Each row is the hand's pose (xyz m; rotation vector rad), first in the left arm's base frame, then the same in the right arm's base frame.
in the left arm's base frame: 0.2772 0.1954 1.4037 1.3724 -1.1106 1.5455
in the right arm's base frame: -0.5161 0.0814 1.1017 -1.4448 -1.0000 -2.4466
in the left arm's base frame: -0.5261 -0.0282 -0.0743 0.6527 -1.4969 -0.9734
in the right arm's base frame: 0.5631 -1.0358 0.4185 1.0242 -0.7357 0.9229
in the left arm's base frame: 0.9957 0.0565 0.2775 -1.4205 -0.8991 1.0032
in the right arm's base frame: 0.1452 0.4059 -0.0213 0.7615 1.5315 -2.1127
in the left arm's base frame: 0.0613 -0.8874 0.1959 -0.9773 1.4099 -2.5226
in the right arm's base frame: 1.0675 -0.1499 0.7604 -1.1935 -0.5852 -1.4552
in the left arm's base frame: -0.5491 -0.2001 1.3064 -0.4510 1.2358 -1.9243
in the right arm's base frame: -0.0509 -0.5592 1.5727 -1.2240 -0.2639 -0.6980
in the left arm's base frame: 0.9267 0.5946 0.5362 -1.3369 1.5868 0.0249
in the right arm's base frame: -0.4362 0.2544 -0.0373 -2.8452 -0.1410 0.3957
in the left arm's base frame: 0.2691 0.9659 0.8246 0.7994 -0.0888 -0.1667
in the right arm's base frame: -0.8359 -0.3586 0.3060 -0.1005 0.4268 1.4684
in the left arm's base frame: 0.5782 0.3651 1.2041 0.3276 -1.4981 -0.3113
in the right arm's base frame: -0.5777 0.2313 0.7371 0.8454 -0.8639 1.6125
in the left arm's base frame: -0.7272 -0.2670 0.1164 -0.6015 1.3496 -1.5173
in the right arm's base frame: 0.6767 -1.0773 0.7638 -1.5436 -0.2069 -0.4414
